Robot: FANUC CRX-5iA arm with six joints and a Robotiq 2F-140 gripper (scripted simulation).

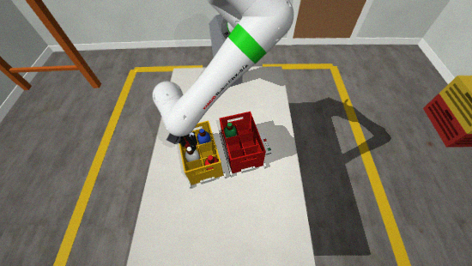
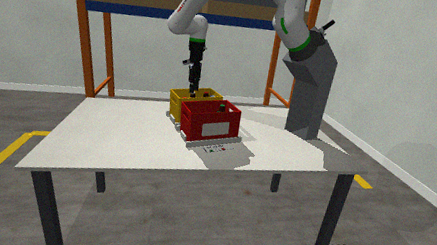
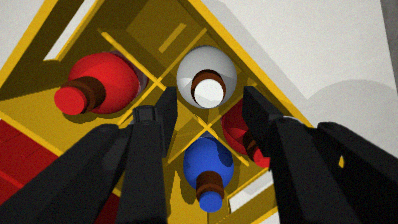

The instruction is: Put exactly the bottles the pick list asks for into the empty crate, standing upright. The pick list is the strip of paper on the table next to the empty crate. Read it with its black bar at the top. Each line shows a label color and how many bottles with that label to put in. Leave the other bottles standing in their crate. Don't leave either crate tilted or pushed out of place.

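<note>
My gripper is now 11 cm above the white-capped bottle. From my hand the other things lie so: blue-labelled bottle (12 cm behind, 11 cm below, 2 cm to the left); red-labelled bottle (11 cm below, 7 cm behind, 5 cm to the right); yellow crate (12 cm below, 4 cm to the left, 2 cm behind).
</note>
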